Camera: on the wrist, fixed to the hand. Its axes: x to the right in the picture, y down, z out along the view.
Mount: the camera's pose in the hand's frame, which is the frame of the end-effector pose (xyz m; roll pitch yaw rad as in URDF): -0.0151 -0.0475 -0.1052 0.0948 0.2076 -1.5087
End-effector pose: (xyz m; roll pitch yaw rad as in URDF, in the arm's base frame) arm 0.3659 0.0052 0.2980 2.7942 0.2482 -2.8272
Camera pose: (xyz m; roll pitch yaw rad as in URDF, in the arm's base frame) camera 0.3854 -0.0731 0.3819 -2.8175 0.1499 -1.2815
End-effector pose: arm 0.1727 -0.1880 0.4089 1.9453 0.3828 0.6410
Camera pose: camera 0.0908 -0.1053 0.4092 -2.4914 0.9205 2.6466
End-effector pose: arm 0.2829 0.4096 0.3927 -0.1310 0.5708 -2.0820
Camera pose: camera 0.2620 0.4967 0.3183 -0.4860 0.0976 2.6401
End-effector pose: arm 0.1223 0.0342 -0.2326 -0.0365 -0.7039 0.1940
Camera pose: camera 0.1866 -0.0055 -0.3212 0.7983 0.0907 -1.2190
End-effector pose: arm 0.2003 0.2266 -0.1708 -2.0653 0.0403 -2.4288
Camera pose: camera 0.1631 0.2870 -0.0785 -2.7242 -1.2671 -1.1963
